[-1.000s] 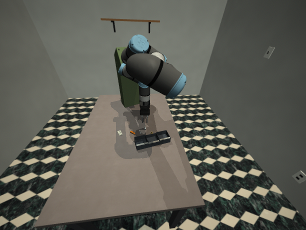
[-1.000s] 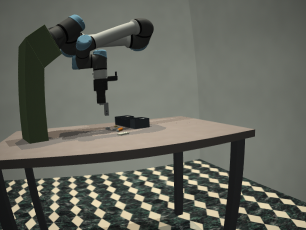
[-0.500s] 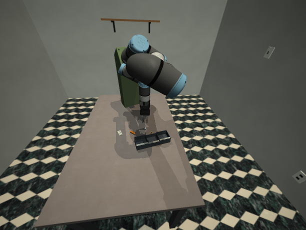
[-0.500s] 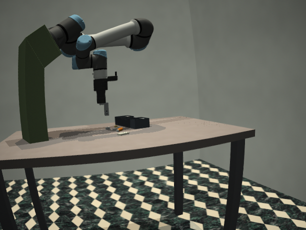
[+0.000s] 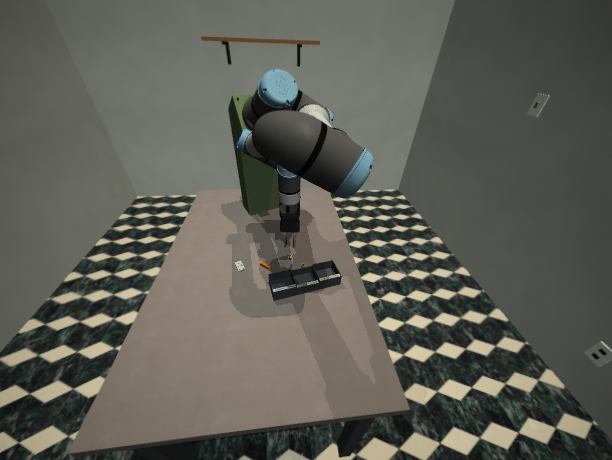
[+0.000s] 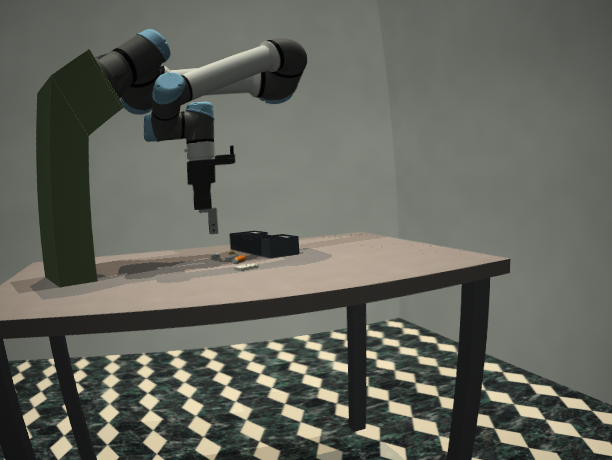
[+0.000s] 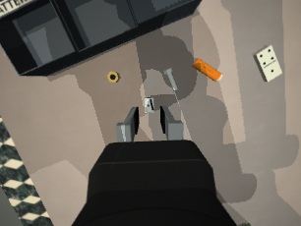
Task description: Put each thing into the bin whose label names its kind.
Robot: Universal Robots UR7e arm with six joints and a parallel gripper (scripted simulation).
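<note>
The grey bolt lies 50 mm ahead of my hand, 30 mm to the right of it and 80 mm below it. Also, from my hand: orange battery (60 mm ahead, 90 mm to the right, 80 mm below); then brass nut (50 mm ahead, 60 mm to the left, 80 mm below); then dark three-compartment bin row (130 mm ahead, 70 mm to the left, 60 mm below).
</note>
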